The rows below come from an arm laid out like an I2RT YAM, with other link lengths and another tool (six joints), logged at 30 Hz.
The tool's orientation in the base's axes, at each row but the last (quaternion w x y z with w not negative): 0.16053 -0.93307 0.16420 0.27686; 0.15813 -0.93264 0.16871 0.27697; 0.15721 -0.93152 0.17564 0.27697; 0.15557 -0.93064 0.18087 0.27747; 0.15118 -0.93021 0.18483 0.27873; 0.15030 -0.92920 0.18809 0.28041; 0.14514 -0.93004 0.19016 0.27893; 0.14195 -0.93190 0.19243 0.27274; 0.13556 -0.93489 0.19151 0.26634
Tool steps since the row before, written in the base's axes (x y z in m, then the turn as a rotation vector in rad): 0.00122 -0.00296 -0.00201 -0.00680 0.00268 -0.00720; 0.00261 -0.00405 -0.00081 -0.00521 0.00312 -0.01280; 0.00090 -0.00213 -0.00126 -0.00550 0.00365 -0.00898; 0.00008 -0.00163 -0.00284 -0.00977 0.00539 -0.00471; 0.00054 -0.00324 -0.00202 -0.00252 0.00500 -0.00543; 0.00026 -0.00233 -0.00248 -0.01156 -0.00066 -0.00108; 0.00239 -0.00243 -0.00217 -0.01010 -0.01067 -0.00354; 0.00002 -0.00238 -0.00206 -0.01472 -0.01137 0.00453; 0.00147 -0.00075 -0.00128 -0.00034 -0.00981 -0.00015
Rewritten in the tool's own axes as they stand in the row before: 0.00276 0.00258 -0.00012 -0.00187 0.00179 0.00993; 0.00344 0.00273 -0.00214 0.00247 0.00189 0.01382; 0.00194 0.00177 -0.00024 -0.00006 0.00079 0.01112; 0.00210 0.00195 0.00159 -0.00628 0.00025 0.01035; 0.00242 0.00300 0.00012 -0.00013 -0.00238 0.00743; 0.00225 0.00238 0.00096 -0.00813 0.00579 0.00598; 0.00375 0.00147 -0.00028 -0.00286 0.01442 0.00351; 0.00184 0.00243 0.00078 -0.01079 0.01577 -0.00120; 0.00207 0.00023 0.00013 0.00262 0.00890 -0.00321
